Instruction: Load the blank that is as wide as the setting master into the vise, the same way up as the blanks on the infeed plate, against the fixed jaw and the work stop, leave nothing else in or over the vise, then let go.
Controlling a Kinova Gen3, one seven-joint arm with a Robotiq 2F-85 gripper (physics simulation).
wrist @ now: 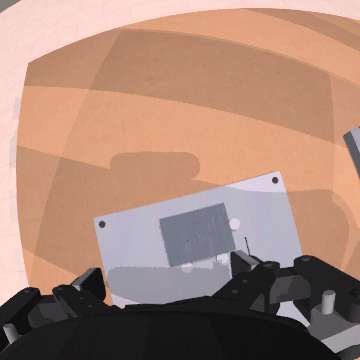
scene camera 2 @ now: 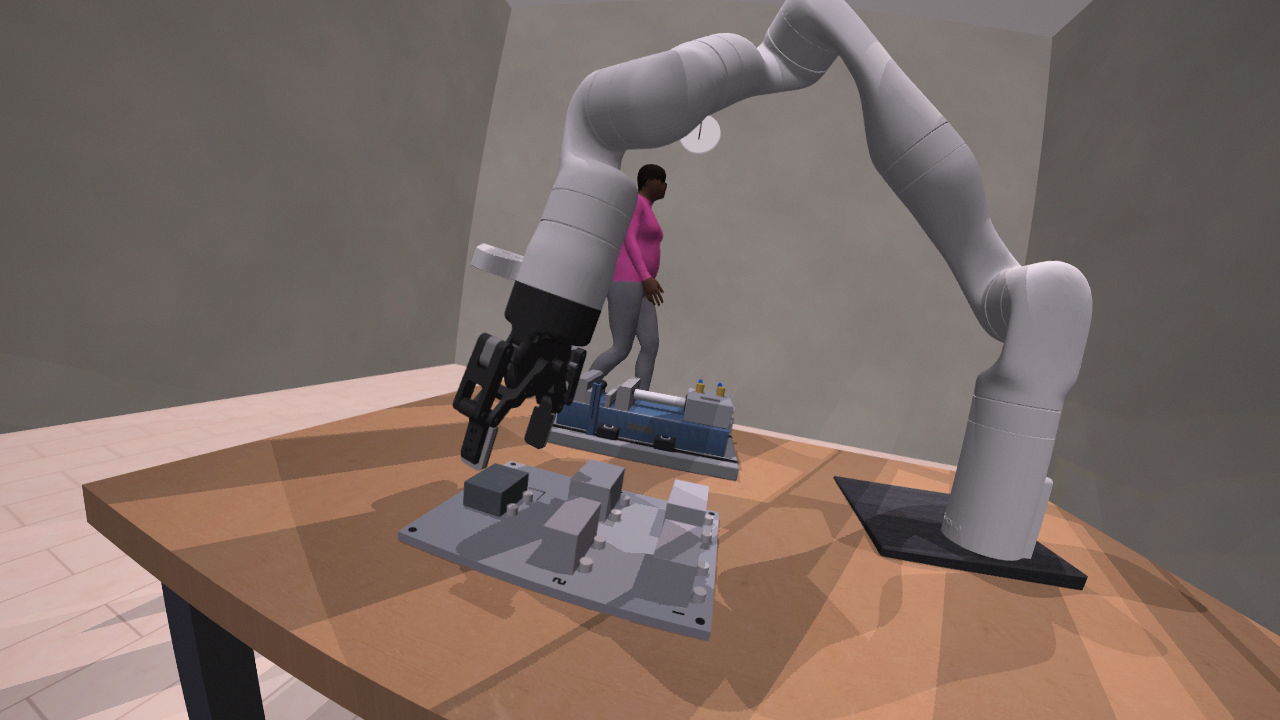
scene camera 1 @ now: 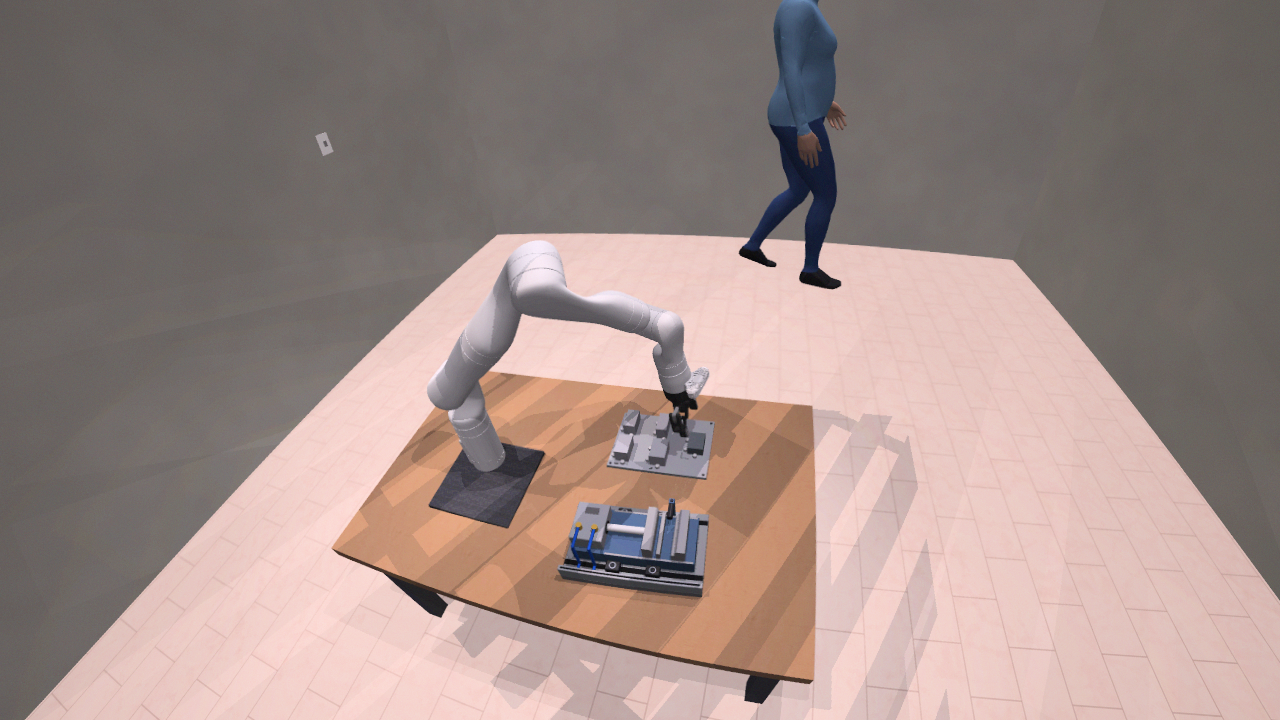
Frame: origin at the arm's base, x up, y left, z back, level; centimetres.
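Seen in the pictures: gripper, fingertip midpoint: (wrist: 166, 275) (scene camera 2: 506, 454) (scene camera 1: 689, 422); arm's base, link origin: (scene camera 2: 980, 540) (scene camera 1: 489, 457).
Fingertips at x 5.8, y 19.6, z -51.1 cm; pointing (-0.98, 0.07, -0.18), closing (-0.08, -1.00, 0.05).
Note:
Offsets run from my fingertips to a thing's middle.
My gripper (scene camera 1: 681, 430) (scene camera 2: 508, 440) (wrist: 166, 275) is open and empty, with its fingertips above the infeed plate {dx -6.7, dy -3.2, dz +6.7 cm} (scene camera 1: 684, 468) (scene camera 2: 483, 548) (wrist: 127, 240), near the dark grey setting master {dx -5.0, dy -2.5, dz -2.3 cm} (scene camera 1: 695, 440) (scene camera 2: 494, 488) (wrist: 197, 234). In the wrist view the master lies beyond the fingertips, beside round pins. Several lighter grey blanks {dx -4.5, dy -7.7, dz +6.3 cm} (scene camera 1: 658, 451) {dx -4.5, dy +1.3, dz +7.6 cm} (scene camera 2: 571, 535) stand on the plate; their widths are hard to compare here. The blue and grey vise {dx -2.1, dy -33.8, dz +4.4 cm} (scene camera 1: 629, 544) (scene camera 2: 662, 431) stands apart from the plate. No block shows between its movable jaw (scene camera 1: 649, 530) and fixed jaw (scene camera 1: 681, 535).
The dark upright work stop {dx +1.9, dy -27.8, dz -1.9 cm} (scene camera 1: 671, 507) rises at the vise's plate-side edge. Two hoses (scene camera 1: 575, 544) run down by the vise's cylinder end. The arm's base stands on a black mat (scene camera 1: 456, 501) (scene camera 2: 895, 537). The table's edge (scene camera 2: 179, 555) lies beyond the plate. A person walks behind the table.

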